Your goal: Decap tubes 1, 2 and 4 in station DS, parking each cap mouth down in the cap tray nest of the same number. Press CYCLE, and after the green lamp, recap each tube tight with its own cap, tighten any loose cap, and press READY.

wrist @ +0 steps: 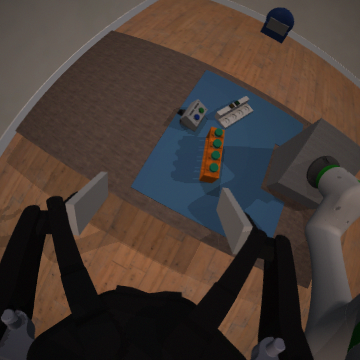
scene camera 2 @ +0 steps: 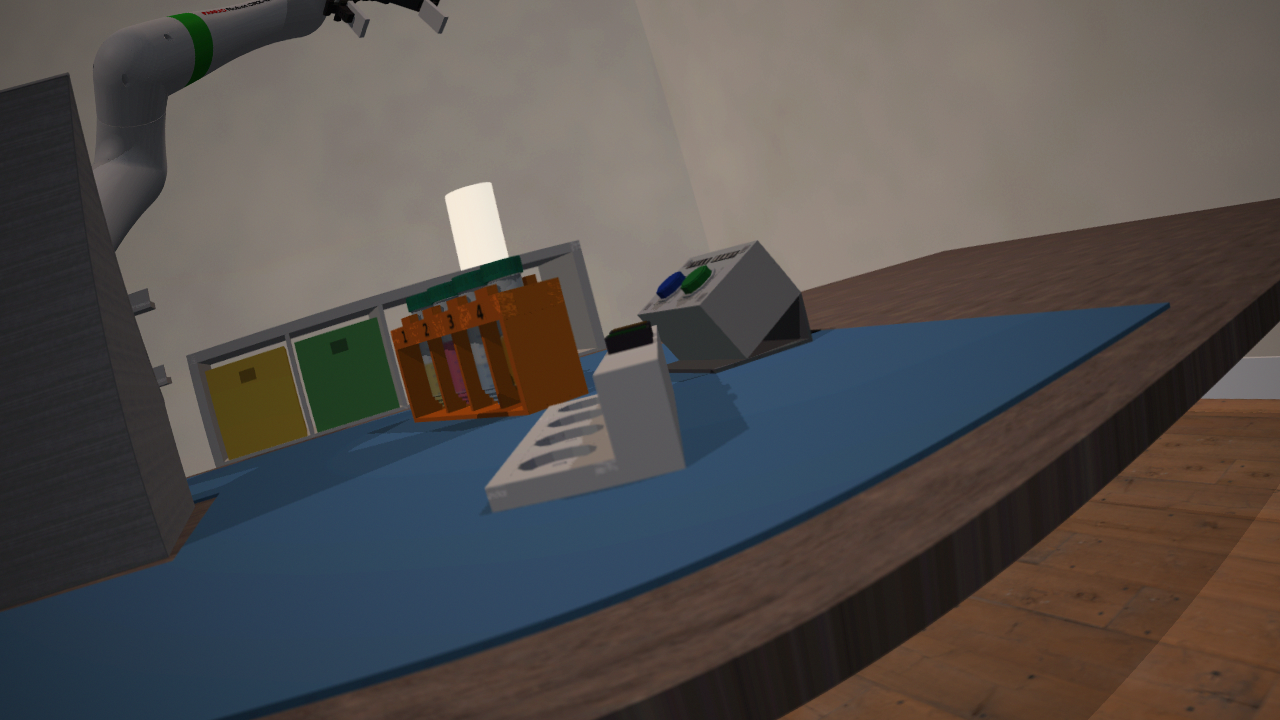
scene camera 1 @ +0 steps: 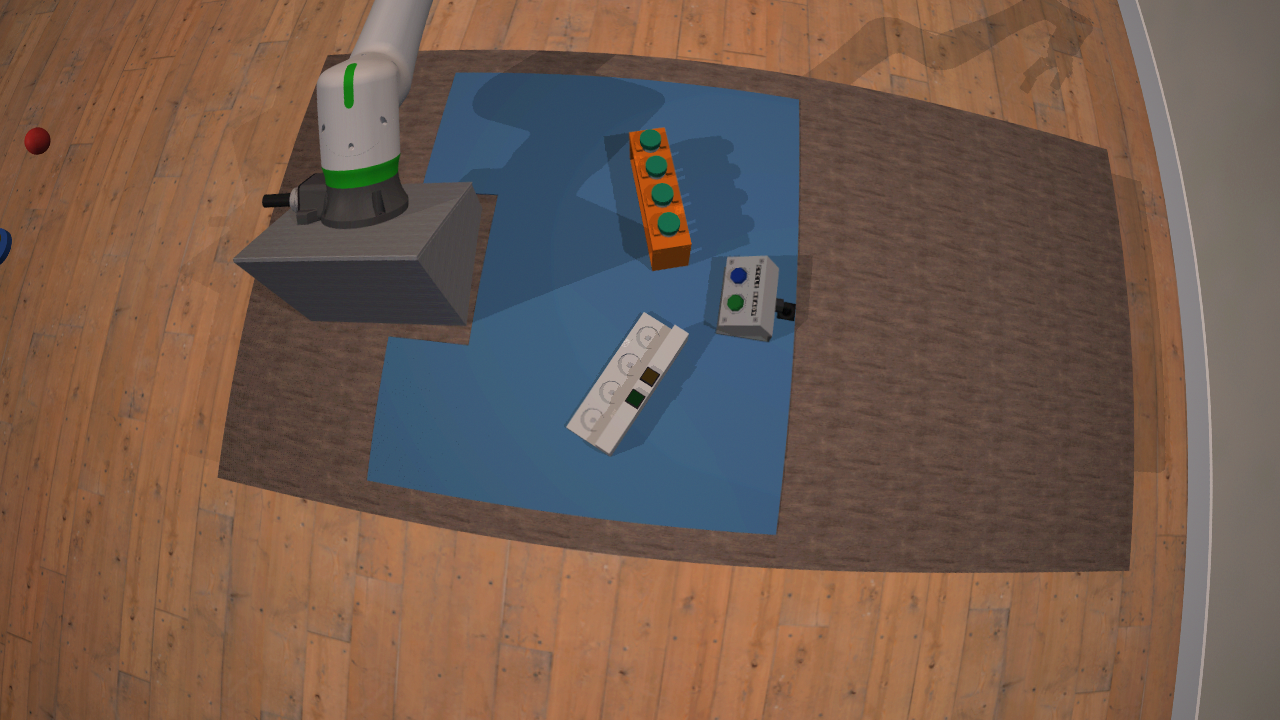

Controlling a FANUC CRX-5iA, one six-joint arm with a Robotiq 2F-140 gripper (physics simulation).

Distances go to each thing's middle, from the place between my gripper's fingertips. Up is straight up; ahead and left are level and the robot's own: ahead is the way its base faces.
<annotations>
The grey button box (scene camera 2: 723, 309) is 48 cm below my hand, 46 cm to the right of it and 9 cm ahead of it.
</annotations>
